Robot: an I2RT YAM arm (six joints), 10 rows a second.
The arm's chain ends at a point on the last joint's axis. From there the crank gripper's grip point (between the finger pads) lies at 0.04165 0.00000 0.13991 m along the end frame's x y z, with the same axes.
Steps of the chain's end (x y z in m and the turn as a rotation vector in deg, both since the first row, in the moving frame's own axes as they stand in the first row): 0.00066 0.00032 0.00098 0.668 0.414 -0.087; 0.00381 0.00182 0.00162 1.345 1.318 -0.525; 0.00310 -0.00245 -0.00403 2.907 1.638 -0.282; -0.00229 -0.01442 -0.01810 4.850 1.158 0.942; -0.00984 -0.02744 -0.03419 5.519 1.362 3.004
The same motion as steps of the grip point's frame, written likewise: 0.00167 -0.00137 0.00067 0.668 0.414 -0.087; 0.00700 -0.00185 0.00058 1.345 1.318 -0.525; 0.00706 -0.00973 -0.00546 2.907 1.638 -0.282; 0.00062 -0.02550 -0.01944 4.850 1.158 0.942; -0.00624 -0.03857 -0.03576 5.519 1.362 3.004
